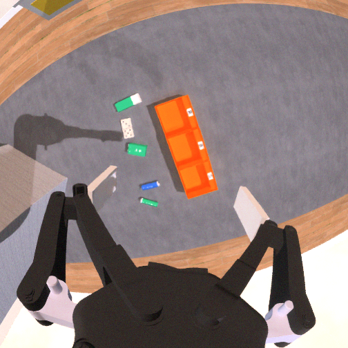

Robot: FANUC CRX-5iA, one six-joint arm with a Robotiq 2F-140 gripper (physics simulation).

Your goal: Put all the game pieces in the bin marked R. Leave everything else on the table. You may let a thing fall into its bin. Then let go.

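An orange three-compartment bin lies diagonally near the middle. The label at its upper end looks like R; the middle letter is hard to read, and the lower end's label looks like S. To its left lie a white tile with dark dots, like a domino or die, and a green block with small white marks just below it. Which kind of piece the green block is cannot be told. My gripper is wide open and empty, high above the table, its fingers at the lower left and lower right.
A green block with a white end lies above the dotted tile. A blue cylinder and a green cylinder, both like batteries, lie below the green block. A large grey box-like block stands at the left. The dark mat has a wooden border.
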